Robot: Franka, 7 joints.
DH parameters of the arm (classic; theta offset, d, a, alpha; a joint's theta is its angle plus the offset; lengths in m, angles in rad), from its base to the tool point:
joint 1: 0 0.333 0 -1.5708
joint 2: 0 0 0 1.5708
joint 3: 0 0.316 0.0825 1.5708
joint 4: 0 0 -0.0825 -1.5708
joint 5: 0 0.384 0 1.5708
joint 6: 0 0 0.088 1.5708
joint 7: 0 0.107 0 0
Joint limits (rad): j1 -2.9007..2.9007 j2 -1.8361..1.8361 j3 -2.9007..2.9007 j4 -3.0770..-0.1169 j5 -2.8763..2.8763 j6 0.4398..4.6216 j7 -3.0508..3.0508
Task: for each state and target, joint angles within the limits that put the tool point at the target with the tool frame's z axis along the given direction. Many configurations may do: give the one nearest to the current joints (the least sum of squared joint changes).
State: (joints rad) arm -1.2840 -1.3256 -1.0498 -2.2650 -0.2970 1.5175 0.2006
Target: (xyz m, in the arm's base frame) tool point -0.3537 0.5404 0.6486 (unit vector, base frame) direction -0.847 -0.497 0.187
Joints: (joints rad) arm -1.8352 -1.6475 -0.9229 -1.4931 -0.3864 2.1789 0.2006
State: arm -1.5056 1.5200 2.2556 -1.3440 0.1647 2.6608 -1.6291
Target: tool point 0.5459 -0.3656 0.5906 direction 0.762 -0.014 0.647
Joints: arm -1.3083 1.8361 2.1729 -1.7329 -0.6453 3.3860 -1.6291
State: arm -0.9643 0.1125 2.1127 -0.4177 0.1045 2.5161 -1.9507
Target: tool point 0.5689 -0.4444 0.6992 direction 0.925 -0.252 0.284
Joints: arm -1.3144 0.9621 1.5888 -1.1341 0.3506 3.3039 -1.9507
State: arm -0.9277 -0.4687 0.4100 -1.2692 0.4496 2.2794 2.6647
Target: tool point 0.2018 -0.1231 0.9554 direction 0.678 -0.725 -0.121
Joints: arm -1.1572 -0.8436 0.2228 -1.8122 0.3195 2.4357 2.6647
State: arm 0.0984 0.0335 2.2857 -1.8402 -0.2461 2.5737 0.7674
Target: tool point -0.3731 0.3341 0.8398 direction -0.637 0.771 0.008
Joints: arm -0.1250 0.2577 2.5505 -1.6569 -1.0803 2.9410 0.7674
